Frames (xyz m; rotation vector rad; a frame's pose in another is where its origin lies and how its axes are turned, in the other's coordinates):
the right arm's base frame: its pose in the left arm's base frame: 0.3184 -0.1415 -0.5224 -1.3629 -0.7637 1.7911
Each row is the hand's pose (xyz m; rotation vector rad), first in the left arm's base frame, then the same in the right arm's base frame.
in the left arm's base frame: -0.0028 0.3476 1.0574 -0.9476 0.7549 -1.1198
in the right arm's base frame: -0.3635 -1.4861 0.7055 0.8945 2.7392 -1.0981
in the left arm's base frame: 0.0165 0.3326 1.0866 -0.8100 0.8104 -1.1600
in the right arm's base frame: -0.3943 -1.5056 0.6946 -1.0178 -2.6892 1.1541
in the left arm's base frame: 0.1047 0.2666 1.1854 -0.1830 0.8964 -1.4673
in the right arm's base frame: -0.5149 -1.5682 0.6360 -1.0664 -1.9813 1.2331
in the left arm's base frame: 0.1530 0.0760 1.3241 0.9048 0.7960 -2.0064
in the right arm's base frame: -0.7546 -1.5873 0.6286 -0.7246 -0.9042 1.1335
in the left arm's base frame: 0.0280 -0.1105 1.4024 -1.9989 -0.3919 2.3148
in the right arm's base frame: -0.9325 -1.5241 0.7731 -0.1881 0.0310 0.7923
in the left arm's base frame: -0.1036 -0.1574 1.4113 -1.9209 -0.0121 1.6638
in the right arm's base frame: -0.9560 -1.4789 0.9035 0.1454 0.5290 0.4900
